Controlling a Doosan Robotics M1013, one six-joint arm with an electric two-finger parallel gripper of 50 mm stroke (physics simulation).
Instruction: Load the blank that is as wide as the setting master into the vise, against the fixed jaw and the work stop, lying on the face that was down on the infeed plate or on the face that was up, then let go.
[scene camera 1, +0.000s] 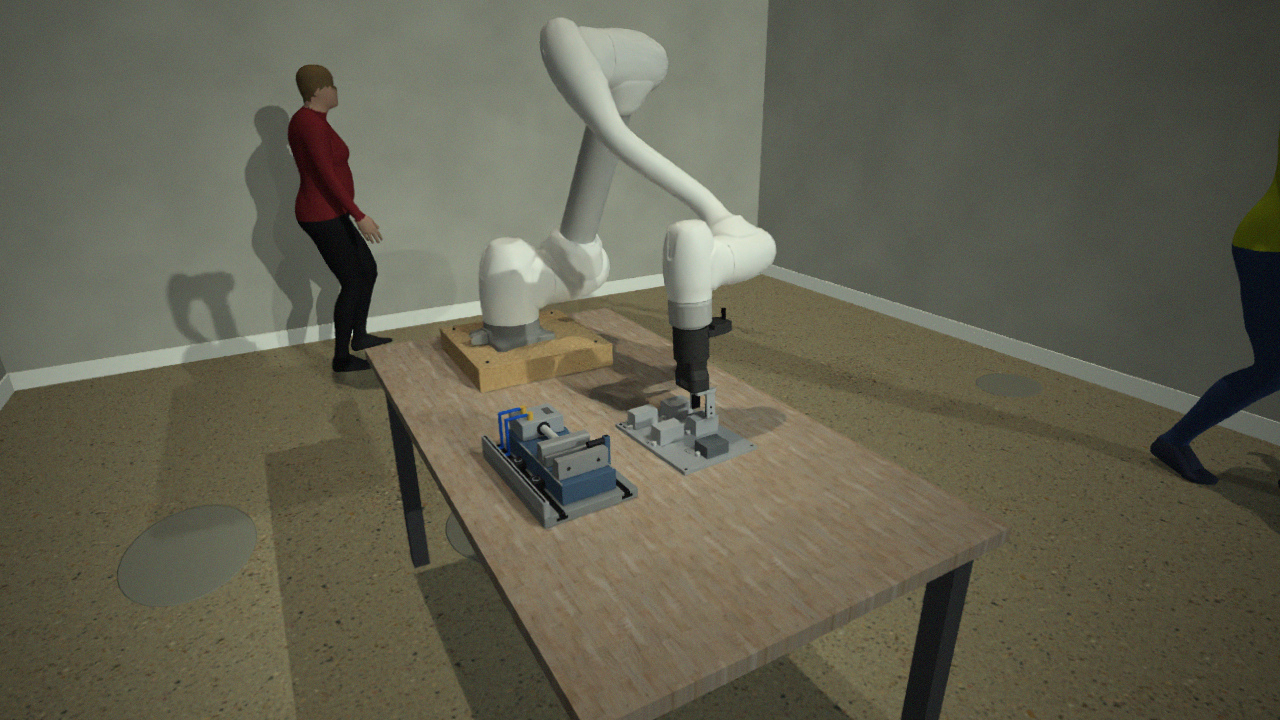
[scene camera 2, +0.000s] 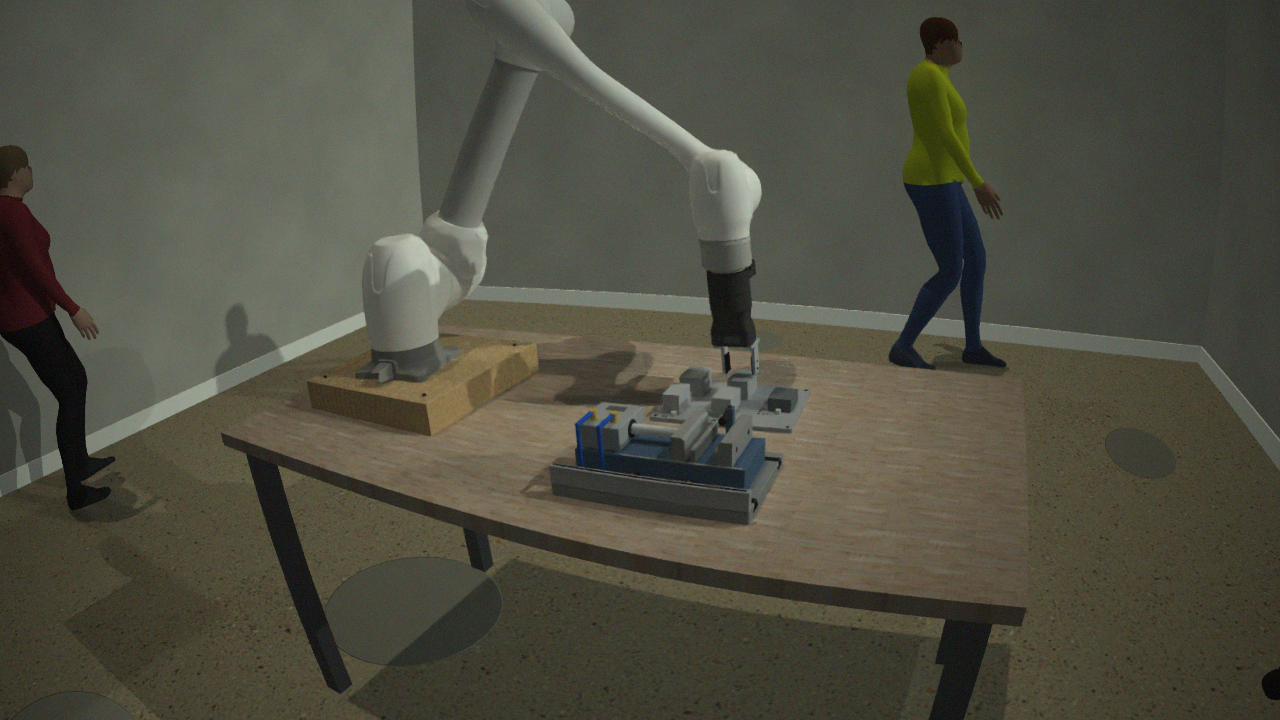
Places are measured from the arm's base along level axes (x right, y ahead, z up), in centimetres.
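Pixels of known places: gripper, fingertip midpoint: (scene camera 1: 702, 411) (scene camera 2: 741, 372); arm's base at its link origin: (scene camera 1: 512, 337) (scene camera 2: 408, 366).
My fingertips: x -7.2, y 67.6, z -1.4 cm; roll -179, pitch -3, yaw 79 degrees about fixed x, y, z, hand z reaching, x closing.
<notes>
For each thing: its top centre in the pictures, then the offset to it from my fingertips.
- darker grey block at its top centre: (scene camera 2: 783, 393) (scene camera 1: 711, 440) dx +6.0, dy +8.5, dz -1.6 cm
- blue vise at its top centre: (scene camera 2: 668, 420) (scene camera 1: 553, 430) dx +34.9, dy -5.6, dz +5.0 cm
Several light grey blocks stand on the grey infeed plate (scene camera 1: 739, 445) (scene camera 2: 777, 421). One block (scene camera 1: 701, 424) (scene camera 2: 741, 385) is under my gripper (scene camera 1: 702, 405) (scene camera 2: 741, 363), which points down with its fingers apart and empty, their tips close above the block. A darker grey block (scene camera 1: 711, 445) (scene camera 2: 783, 399) lies near one corner of the plate. I cannot tell which block is as wide as the setting master. The blue vise (scene camera 1: 587, 485) (scene camera 2: 662, 461) stands beside the plate. No blank shows between its fixed jaw (scene camera 1: 580, 461) (scene camera 2: 736, 439) and moving jaw (scene camera 1: 556, 444) (scene camera 2: 691, 437), though the gap is partly hidden.
Other grey blocks (scene camera 1: 641, 414) (scene camera 1: 666, 431) (scene camera 2: 695, 379) (scene camera 2: 675, 396) stand around the block under the gripper. Blue tubes (scene camera 1: 503, 431) (scene camera 2: 580, 440) rise at the vise's rear. The arm's wooden base (scene camera 1: 546, 365) (scene camera 2: 375, 405) is at the table's far end. Two people stand away from the table.
</notes>
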